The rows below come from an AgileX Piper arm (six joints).
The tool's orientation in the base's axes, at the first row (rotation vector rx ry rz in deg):
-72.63 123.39 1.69
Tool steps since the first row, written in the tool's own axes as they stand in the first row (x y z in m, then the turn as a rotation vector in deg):
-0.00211 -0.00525 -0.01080 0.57 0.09 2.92
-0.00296 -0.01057 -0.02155 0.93 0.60 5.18
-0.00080 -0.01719 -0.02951 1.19 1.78 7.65
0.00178 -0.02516 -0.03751 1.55 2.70 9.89
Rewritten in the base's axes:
-0.00058 -0.00465 0.01126 1.21 0.54 -2.66
-0.00150 -0.01031 0.02183 1.83 1.27 -4.81
-0.00100 -0.01811 0.02895 2.05 2.49 -7.26
0.00042 -0.02697 0.03627 2.33 3.43 -9.50

